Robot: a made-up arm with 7 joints. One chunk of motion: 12 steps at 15 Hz.
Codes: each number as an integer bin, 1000 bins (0 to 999) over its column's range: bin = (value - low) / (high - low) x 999, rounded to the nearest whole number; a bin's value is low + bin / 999 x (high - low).
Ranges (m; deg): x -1.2..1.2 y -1.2..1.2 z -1.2..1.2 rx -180..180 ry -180..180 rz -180..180
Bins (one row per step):
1: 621 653 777 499 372 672
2: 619 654 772 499 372 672
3: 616 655 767 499 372 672
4: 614 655 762 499 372 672
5: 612 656 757 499 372 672
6: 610 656 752 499 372 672
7: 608 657 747 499 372 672
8: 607 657 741 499 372 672
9: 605 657 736 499 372 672
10: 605 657 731 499 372 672
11: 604 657 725 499 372 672
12: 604 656 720 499 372 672
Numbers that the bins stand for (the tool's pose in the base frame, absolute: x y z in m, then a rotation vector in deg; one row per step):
1: 0.2919 0.3688 0.6667 -0.18 -45.95 62.16
2: 0.2871 0.3712 0.6547 -0.18 -45.95 62.16
3: 0.2799 0.3736 0.6426 -0.18 -45.95 62.16
4: 0.2751 0.3736 0.6306 -0.18 -45.95 62.16
5: 0.2703 0.3760 0.6186 -0.18 -45.95 62.16
6: 0.2655 0.3760 0.6066 -0.18 -45.95 62.16
7: 0.2607 0.3784 0.5946 -0.18 -45.95 62.16
8: 0.2583 0.3784 0.5802 -0.18 -45.95 62.16
9: 0.2535 0.3784 0.5682 -0.18 -45.95 62.16
10: 0.2535 0.3784 0.5562 -0.18 -45.95 62.16
11: 0.2511 0.3784 0.5417 -0.18 -45.95 62.16
12: 0.2511 0.3760 0.5297 -0.18 -45.95 62.16

